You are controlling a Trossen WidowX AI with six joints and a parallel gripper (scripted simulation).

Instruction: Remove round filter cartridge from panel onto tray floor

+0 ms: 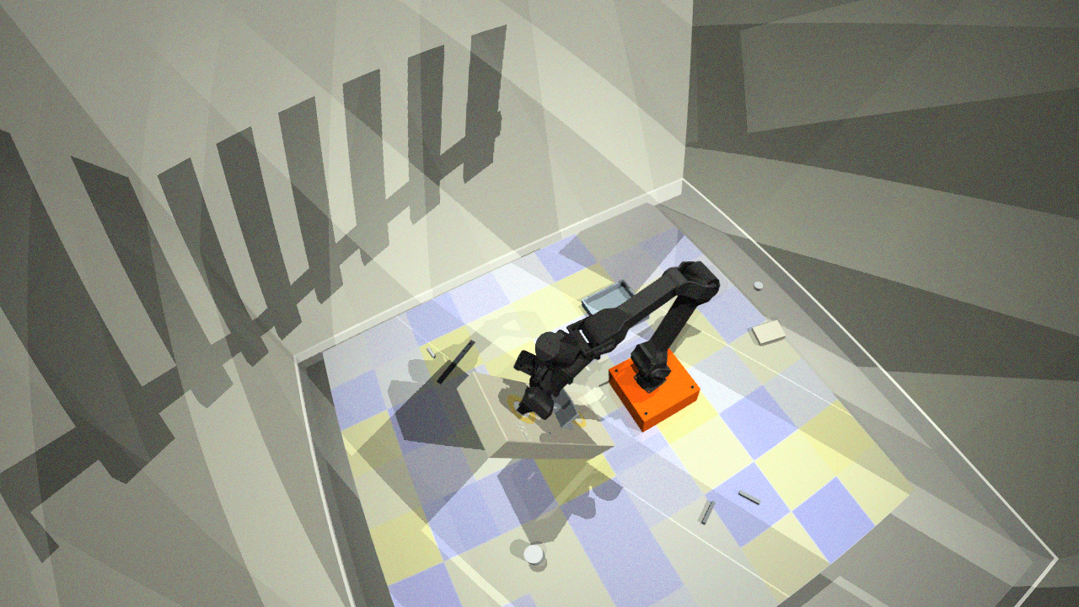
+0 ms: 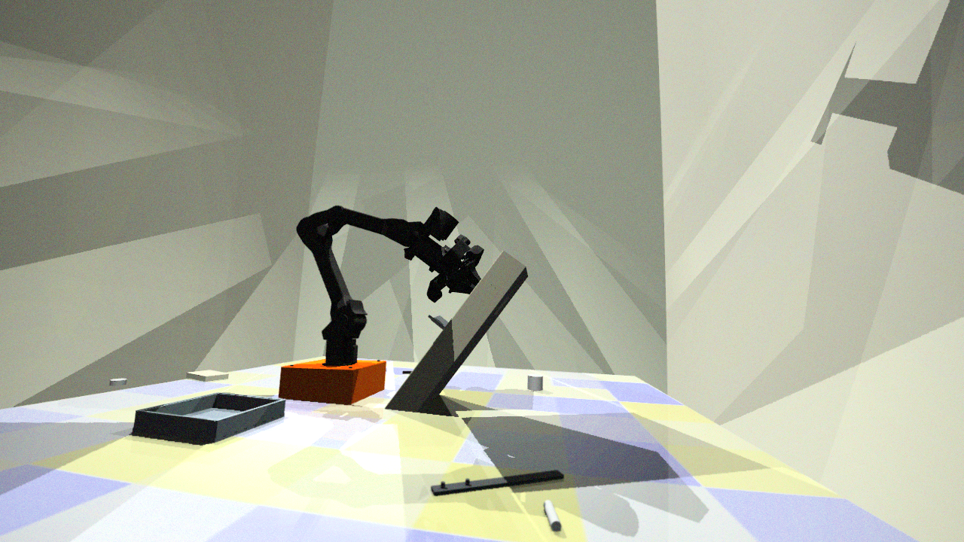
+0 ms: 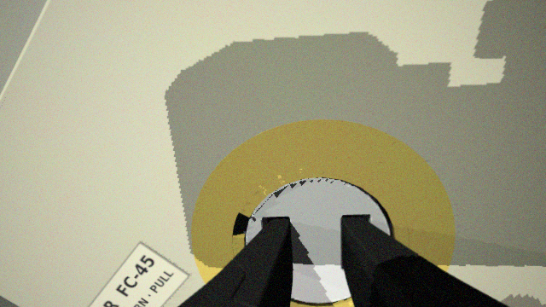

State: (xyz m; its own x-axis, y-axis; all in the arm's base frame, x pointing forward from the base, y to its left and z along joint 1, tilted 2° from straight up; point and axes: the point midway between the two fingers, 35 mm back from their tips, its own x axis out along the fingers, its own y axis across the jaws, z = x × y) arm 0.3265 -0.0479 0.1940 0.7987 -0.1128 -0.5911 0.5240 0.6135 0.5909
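My gripper tip is 1 cm short of the round filter cartridge and 1 cm above it. Also, from my gripper tip: beige slab (76 cm behind, 15 cm to the left, 25 cm below); then service panel (4 cm behind, 1 cm to the left, 8 cm below).
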